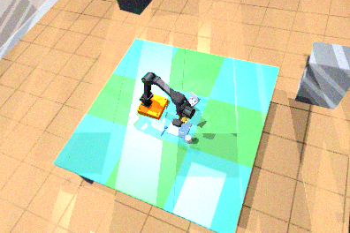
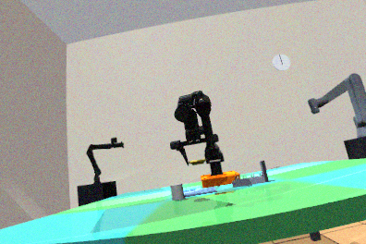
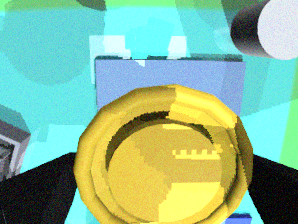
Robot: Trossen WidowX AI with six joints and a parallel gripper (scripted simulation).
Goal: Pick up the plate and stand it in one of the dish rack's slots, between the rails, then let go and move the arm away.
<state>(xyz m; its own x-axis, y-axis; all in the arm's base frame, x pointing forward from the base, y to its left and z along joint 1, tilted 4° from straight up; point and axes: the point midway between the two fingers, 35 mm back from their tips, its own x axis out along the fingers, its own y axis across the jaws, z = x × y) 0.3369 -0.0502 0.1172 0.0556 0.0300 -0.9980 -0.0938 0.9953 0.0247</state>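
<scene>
Right now the grey dish rack is 19 cm to the left of my gripper tip, 9 cm below it and 6 cm behind it. Also, from my gripper tip: pale blue mat: 11 cm below, 3 cm behind, 2 cm to the right; then yellow plate: 1 cm above; then cup: 8 cm to the right, 8 cm below, 8 cm ahead.
</scene>
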